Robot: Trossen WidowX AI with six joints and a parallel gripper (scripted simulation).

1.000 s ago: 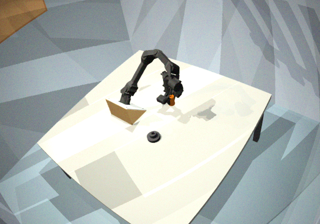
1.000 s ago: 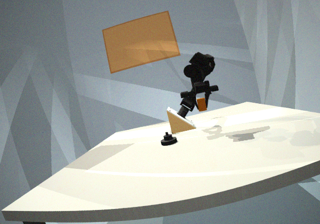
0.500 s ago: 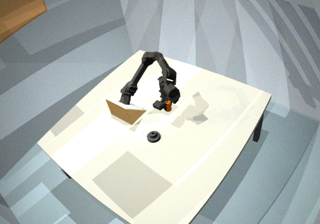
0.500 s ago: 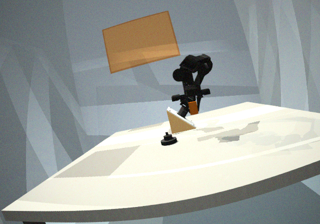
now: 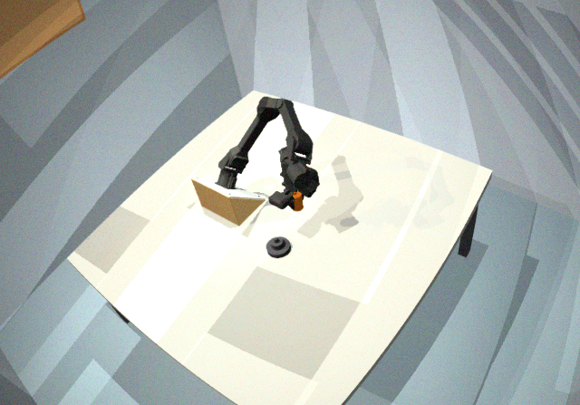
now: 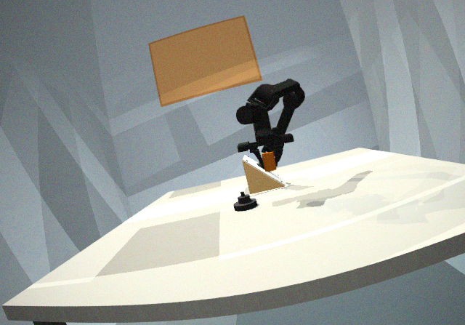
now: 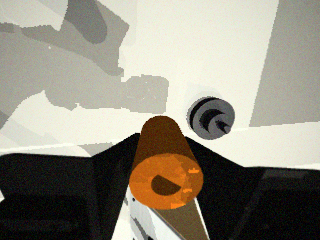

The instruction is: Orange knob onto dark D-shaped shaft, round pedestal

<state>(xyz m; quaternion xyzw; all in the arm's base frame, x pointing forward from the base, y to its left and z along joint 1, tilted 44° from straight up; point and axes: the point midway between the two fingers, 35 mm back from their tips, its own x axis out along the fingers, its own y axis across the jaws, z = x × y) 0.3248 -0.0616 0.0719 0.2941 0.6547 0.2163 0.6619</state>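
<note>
My gripper tip is now 110 mm to the left of the round dark pedestal, 90 mm above it and 20 mm past it. The rest, counted from my gripper tip: orange knob (20 mm above).
</note>
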